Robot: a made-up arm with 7 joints. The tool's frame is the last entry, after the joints. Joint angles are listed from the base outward.
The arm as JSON. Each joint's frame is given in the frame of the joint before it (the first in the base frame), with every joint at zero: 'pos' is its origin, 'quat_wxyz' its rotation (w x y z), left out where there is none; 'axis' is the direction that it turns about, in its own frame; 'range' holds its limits. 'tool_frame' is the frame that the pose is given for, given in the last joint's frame.
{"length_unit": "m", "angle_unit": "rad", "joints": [
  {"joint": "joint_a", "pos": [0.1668, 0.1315, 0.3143], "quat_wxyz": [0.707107, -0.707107, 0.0, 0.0], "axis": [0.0, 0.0, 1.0], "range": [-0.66, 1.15]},
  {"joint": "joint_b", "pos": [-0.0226, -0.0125, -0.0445], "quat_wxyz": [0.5, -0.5, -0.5, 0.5], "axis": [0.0, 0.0, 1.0], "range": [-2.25, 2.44]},
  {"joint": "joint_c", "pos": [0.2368, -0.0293, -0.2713], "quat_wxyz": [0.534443, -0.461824, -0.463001, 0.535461], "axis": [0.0, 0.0, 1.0], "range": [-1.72, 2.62]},
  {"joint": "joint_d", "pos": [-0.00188, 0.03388, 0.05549], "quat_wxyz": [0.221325, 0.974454, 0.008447, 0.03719], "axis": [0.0, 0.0, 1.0], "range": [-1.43, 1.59]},
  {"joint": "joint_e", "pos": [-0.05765, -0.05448, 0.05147], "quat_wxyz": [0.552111, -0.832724, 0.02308, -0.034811], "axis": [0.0, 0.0, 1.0], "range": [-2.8, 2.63]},
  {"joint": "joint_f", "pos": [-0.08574, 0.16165, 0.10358], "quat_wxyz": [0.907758, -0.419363, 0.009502, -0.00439], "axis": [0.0, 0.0, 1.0], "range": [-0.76, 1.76]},
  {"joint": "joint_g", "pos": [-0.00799, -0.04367, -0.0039], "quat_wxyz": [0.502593, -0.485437, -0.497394, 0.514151], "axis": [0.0, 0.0, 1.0], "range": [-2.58, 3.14]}
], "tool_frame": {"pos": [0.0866, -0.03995, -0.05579], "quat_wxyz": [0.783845, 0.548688, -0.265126, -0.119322]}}
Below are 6 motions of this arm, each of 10 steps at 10 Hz.
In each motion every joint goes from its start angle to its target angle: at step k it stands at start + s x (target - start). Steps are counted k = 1, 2, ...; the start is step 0. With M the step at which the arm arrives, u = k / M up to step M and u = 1 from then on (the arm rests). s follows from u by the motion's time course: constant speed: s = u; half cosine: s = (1 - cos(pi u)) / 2; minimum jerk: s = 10 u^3 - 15 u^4 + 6 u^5.
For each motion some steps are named. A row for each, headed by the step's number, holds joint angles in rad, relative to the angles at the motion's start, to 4 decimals.
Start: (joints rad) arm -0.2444 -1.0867 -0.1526 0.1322 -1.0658 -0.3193 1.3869
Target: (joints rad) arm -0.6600 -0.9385 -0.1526 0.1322 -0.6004 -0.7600 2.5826
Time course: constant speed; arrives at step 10
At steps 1, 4, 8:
1: -0.0416 0.0148 0.0000 0.0000 0.0465 -0.0441 0.1196
4: -0.1662 0.0593 0.0000 0.0000 0.1862 -0.1763 0.4783
8: -0.3325 0.1186 0.0000 0.0000 0.3723 -0.3526 0.9566

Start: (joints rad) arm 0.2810 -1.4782 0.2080 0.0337 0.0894 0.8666 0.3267
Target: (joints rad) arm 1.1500 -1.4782 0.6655 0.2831 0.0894 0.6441 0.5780
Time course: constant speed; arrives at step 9
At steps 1, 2, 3, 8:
1: 0.0966 0.0000 0.0508 0.0277 0.0000 -0.0247 0.0279
2: 0.1931 0.0000 0.1017 0.0554 0.0000 -0.0494 0.0558
3: 0.2897 0.0000 0.1525 0.0831 0.0000 -0.0742 0.0838
8: 0.7724 0.0000 0.4067 0.2217 0.0000 -0.1978 0.2234

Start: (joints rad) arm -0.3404 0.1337 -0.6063 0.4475 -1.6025 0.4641 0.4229
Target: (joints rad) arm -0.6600 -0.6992 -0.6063 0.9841 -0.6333 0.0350 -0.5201
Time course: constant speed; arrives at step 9
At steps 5, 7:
5: -0.1776 -0.4627 0.0000 0.2981 0.5384 -0.2384 -0.5239
7: -0.2486 -0.6478 0.0000 0.4174 0.7538 -0.3337 -0.7334

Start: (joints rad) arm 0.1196 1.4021 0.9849 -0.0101 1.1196 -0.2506 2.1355
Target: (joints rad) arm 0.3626 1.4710 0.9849 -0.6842 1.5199 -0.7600 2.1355
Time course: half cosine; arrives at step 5
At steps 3, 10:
3: 0.1590 0.0451 0.0000 -0.4412 0.2620 -0.3334 0.0000
10: 0.2430 0.0689 0.0000 -0.6741 0.4003 -0.5094 0.0000

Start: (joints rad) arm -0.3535 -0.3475 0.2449 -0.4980 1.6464 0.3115 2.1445
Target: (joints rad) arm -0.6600 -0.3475 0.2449 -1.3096 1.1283 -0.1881 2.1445
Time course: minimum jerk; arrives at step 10
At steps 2, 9, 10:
2: -0.0178 0.0000 0.0000 -0.0470 -0.0300 -0.0289 0.0000
9: -0.3039 0.0000 0.0000 -0.8047 -0.5137 -0.4953 0.0000
10: -0.3065 0.0000 0.0000 -0.8116 -0.5181 -0.4996 0.0000

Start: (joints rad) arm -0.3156 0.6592 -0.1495 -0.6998 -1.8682 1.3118 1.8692
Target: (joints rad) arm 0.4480 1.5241 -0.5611 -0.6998 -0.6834 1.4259 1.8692
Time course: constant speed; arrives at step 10
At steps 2, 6, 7, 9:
2: 0.1527 0.1730 -0.0823 0.0000 0.2370 0.0228 0.0000
6: 0.4582 0.5189 -0.2470 0.0000 0.7109 0.0685 0.0000
7: 0.5345 0.6054 -0.2881 0.0000 0.8294 0.0799 0.0000
9: 0.6872 0.7784 -0.3704 0.0000 1.0663 0.1027 0.0000

